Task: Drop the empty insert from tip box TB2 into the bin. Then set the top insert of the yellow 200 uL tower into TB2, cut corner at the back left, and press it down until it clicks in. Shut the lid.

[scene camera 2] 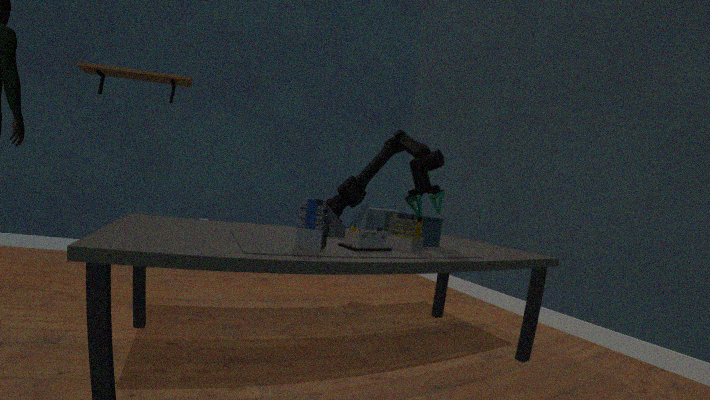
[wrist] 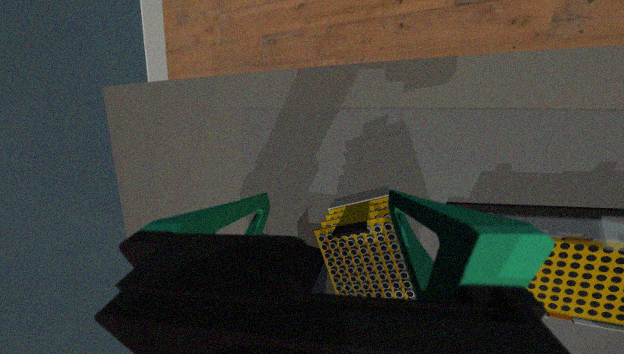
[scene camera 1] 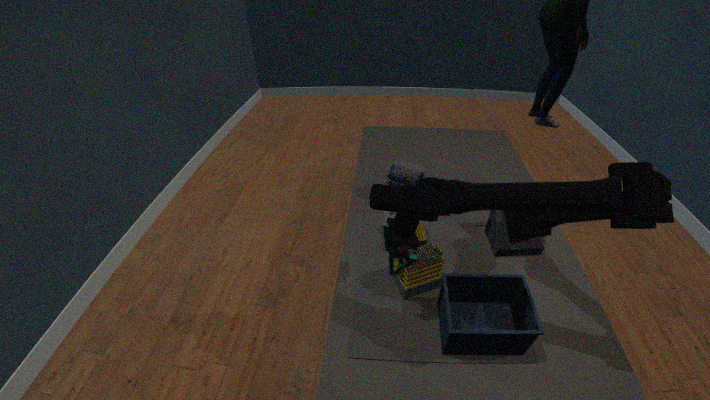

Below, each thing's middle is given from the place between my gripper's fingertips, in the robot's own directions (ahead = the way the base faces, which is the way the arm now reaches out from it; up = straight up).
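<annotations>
Dark blue bin [scene camera 1: 479, 314]: 8 cm below my hand, 14 cm left of it, 22 cm behind.
</annotations>
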